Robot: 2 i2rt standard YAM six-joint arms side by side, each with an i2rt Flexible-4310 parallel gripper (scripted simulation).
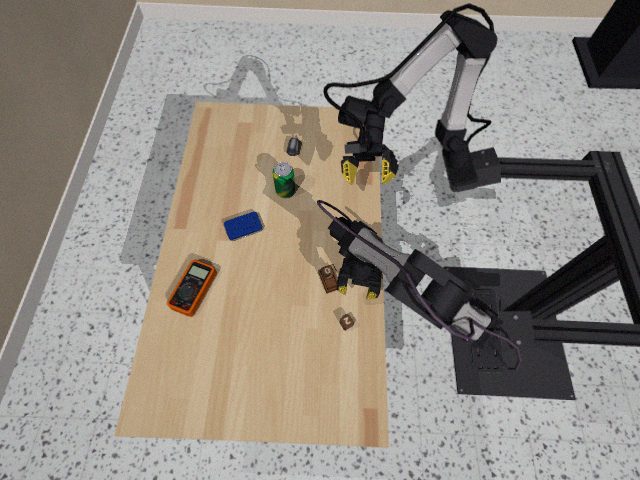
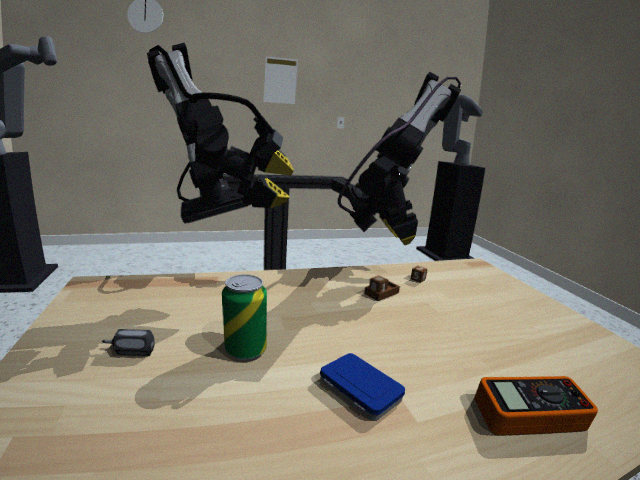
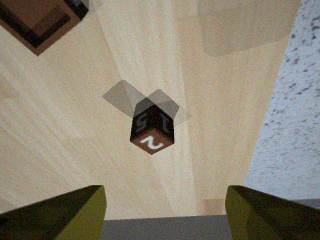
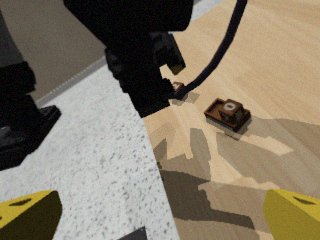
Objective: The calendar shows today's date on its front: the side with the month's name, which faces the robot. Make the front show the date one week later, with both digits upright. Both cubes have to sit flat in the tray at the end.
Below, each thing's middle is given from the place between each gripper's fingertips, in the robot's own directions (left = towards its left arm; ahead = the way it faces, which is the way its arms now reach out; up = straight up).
Labels:
My left gripper (image 2: 402, 240) is now 350 mm short of the blue case (image 2: 370, 391), 250 mm to the left of it and 90 mm above it. The rest, counted from my left hand: dark mouse-like object (image 2: 126, 341): 580 mm to the right, 210 mm ahead, 90 mm below.
The blue case lies 37 cm ahead of my right hand (image 2: 290, 185), 4 cm to the left of it and 21 cm below it. From my right hand the other things lie so: dark mouse-like object: 23 cm ahead, 29 cm to the right, 21 cm below.

